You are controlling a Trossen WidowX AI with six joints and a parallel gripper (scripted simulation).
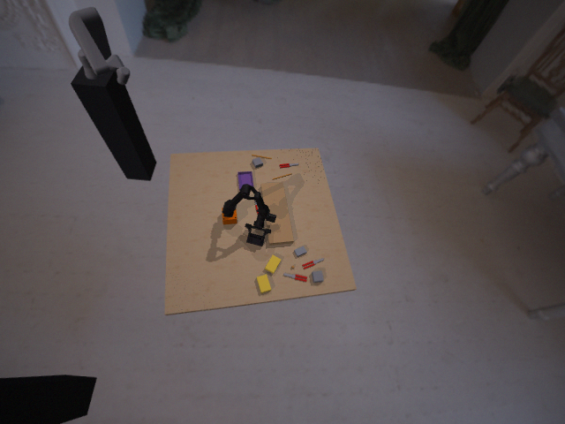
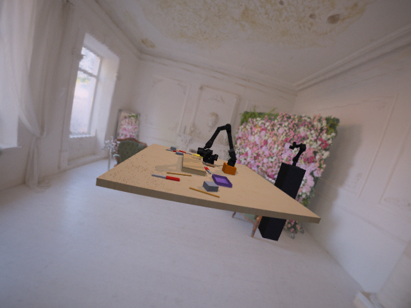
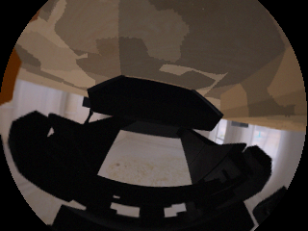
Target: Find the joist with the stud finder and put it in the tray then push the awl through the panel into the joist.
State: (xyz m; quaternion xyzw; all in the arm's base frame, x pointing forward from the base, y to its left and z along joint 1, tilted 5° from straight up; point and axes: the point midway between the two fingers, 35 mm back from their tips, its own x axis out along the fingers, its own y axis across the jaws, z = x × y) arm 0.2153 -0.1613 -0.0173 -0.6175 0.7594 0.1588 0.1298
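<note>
Now: gripper tip 10 mm past the stud finder and 10 mm above it. Round my gripper tip: purple tray (540 mm to the left, 120 mm behind, 50 mm below); then awl (130 mm to the left, 50 mm below).
</note>
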